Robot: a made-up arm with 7 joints.
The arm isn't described. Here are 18 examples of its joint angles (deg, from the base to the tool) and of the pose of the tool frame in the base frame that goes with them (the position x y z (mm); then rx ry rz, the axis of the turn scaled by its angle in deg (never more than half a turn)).
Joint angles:
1: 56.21 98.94 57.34 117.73 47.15 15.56 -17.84
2: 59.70 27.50 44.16 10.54 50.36 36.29 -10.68
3: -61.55 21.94 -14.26 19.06 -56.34 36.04 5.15
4: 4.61 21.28 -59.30 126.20 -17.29 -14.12 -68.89
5: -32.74 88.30 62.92 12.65 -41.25 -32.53 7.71
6: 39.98 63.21 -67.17 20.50 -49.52 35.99 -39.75
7: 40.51 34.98 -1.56 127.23 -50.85 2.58 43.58
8: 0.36 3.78 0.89 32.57 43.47 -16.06 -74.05
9: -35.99 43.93 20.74 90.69 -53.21 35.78 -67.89
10: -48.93 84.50 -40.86 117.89 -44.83 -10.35 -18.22
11: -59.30 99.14 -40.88 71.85 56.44 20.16 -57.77
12: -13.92 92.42 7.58 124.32 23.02 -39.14 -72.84
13: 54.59 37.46 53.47 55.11 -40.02 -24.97 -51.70
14: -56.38 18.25 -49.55 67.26 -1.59 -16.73 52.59
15: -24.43 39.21 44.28 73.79 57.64 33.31 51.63
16: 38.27 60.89 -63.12 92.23 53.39 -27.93 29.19
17: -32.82 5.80 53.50 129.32 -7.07 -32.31 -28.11
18: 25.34 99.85 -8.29 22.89 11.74 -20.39 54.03
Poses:
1: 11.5 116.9 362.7 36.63 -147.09 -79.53
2: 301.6 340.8 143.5 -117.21 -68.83 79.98
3: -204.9 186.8 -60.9 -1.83 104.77 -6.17
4: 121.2 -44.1 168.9 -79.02 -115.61 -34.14
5: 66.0 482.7 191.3 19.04 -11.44 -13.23
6: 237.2 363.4 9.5 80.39 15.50 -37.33
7: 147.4 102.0 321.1 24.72 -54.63 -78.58
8: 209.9 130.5 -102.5 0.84 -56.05 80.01
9: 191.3 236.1 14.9 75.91 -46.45 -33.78
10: -12.2 134.2 -28.1 -48.01 13.65 -103.78
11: -43.7 326.7 -53.2 29.80 17.31 -7.97
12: 218.8 111.3 108.9 -42.55 -122.77 -64.48
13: 210.5 403.3 264.6 50.76 -136.32 23.09
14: -91.2 36.9 -65.0 -132.41 60.34 -20.88
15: 150.3 357.8 102.5 -108.45 -57.11 8.83
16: 273.4 122.9 60.0 -93.77 -28.86 -76.13
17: 155.3 258.2 163.8 13.43 -113.49 -32.81
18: 136.1 466.2 258.8 -15.47 -21.20 -11.91
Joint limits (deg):
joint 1: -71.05..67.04
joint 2: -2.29..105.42
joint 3: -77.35..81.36
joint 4: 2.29..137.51
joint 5: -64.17..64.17
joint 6: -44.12..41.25
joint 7: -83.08..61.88
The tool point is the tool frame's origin. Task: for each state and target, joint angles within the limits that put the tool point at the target. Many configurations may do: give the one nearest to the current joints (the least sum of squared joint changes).
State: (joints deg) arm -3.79 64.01 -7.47 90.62 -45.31 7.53 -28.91
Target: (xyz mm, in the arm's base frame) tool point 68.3 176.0 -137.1
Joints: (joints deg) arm -20.65 37.00 -36.12 49.74 -44.21 -0.73 -51.94
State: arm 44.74 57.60 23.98 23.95 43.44 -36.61 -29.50
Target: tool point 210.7 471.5 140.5
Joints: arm 44.59 68.99 13.57 4.98 46.52 -44.12 -64.95
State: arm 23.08 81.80 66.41 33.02 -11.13 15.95 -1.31
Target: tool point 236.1 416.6 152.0
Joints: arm 44.07 52.09 39.96 12.56 -16.26 35.31 -15.18
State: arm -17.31 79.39 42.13 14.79 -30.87 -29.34 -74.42
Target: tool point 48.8 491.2 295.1
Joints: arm 17.82 105.42 61.50 4.17 -38.07 -25.98 -61.09
